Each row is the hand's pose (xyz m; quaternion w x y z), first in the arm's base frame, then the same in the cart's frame.
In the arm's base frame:
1: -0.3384 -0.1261 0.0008 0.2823 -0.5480 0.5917 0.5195
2: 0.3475 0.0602 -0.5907 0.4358 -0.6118 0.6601 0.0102
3: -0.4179 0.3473 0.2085 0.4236 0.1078 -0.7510 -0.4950
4: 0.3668 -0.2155 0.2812 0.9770 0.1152 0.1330 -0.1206
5: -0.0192 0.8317 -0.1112 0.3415 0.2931 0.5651 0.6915
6: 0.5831 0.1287 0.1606 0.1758 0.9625 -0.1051 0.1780
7: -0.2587 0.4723 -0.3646 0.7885 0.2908 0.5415 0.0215
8: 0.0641 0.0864 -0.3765 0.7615 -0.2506 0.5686 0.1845
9: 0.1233 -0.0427 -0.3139 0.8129 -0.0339 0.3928 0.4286
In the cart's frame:
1: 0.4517 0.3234 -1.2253 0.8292 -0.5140 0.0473 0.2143
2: 1.0439 0.2574 -0.5181 0.9520 -0.1671 0.2114 -0.1454
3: 0.0626 0.5910 -1.0005 0.2832 -0.4861 0.5638 0.6047
4: 0.3744 -0.3020 -0.7930 0.6649 0.5654 -0.4863 -0.0420
5: 0.2365 0.7848 -0.3463 0.5211 -0.0489 -0.1554 0.8378
6: 0.3892 -0.1668 -0.3913 0.3304 -0.5816 0.3410 -0.6606
7: 0.5587 0.8130 -0.7285 0.7383 0.5514 -0.1752 0.3466
8: 0.7855 0.3639 -0.7390 0.9754 0.0859 -0.1577 0.1276
9: 0.7921 0.2165 -0.7872 0.8322 0.0798 -0.4255 0.3463

